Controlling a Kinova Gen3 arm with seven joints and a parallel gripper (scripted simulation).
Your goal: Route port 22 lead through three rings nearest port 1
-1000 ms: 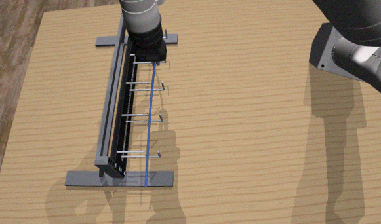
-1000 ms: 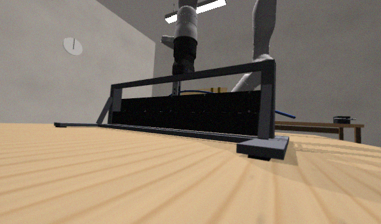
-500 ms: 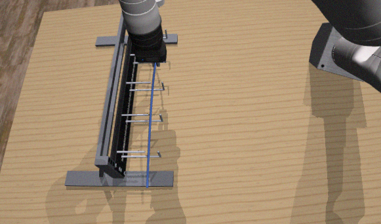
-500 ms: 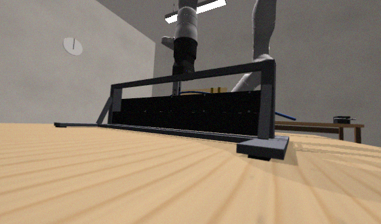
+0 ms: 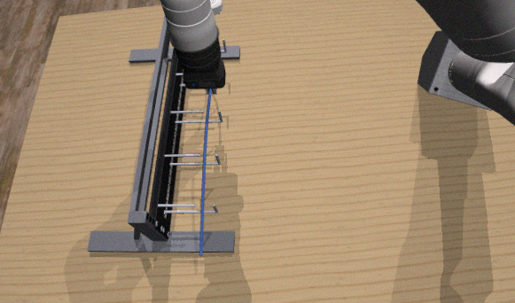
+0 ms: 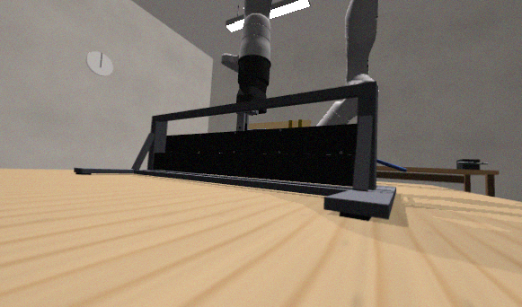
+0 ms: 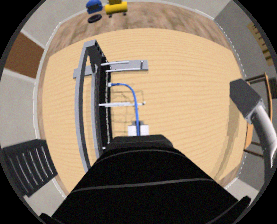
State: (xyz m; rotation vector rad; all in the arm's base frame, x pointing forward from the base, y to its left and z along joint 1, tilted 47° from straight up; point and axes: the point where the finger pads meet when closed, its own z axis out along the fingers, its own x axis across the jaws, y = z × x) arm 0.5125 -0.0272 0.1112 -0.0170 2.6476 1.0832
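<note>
The rack lies 9 cm ahead of my hand, 6 cm to the left of it and 5 cm below it.
</note>
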